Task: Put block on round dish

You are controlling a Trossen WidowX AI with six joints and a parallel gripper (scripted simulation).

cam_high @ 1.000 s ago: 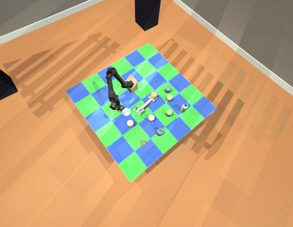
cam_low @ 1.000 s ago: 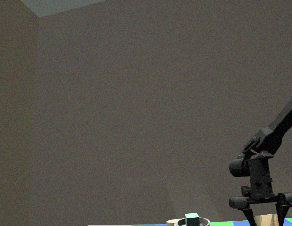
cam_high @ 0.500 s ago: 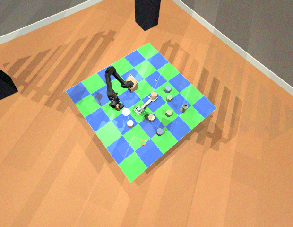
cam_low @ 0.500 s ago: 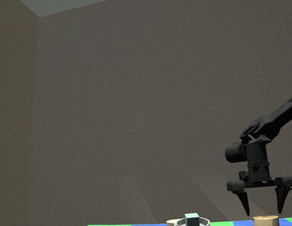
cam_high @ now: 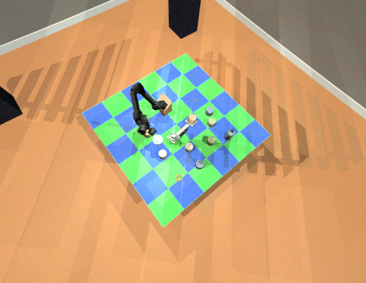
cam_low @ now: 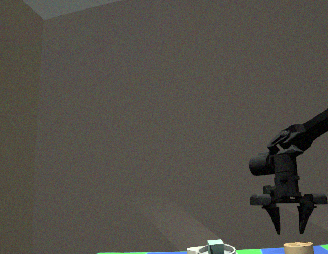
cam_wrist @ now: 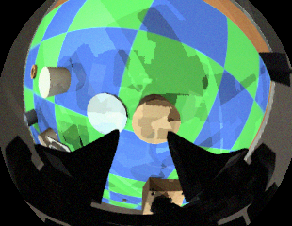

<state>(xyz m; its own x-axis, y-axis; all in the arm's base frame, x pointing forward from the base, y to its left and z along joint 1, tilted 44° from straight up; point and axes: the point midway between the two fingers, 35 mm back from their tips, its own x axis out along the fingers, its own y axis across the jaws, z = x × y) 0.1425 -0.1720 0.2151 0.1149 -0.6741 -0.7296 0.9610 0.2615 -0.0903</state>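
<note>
My gripper tip is 10 mm past the tan cup, 20 mm to the left of it and 50 mm above it. Round my gripper tip: pale green block: 170 mm ahead, 160 mm to the left; balance: 150 mm ahead, 280 mm to the left, 50 mm below; white round dish: 80 mm ahead, 40 mm to the left, 90 mm below.
</note>
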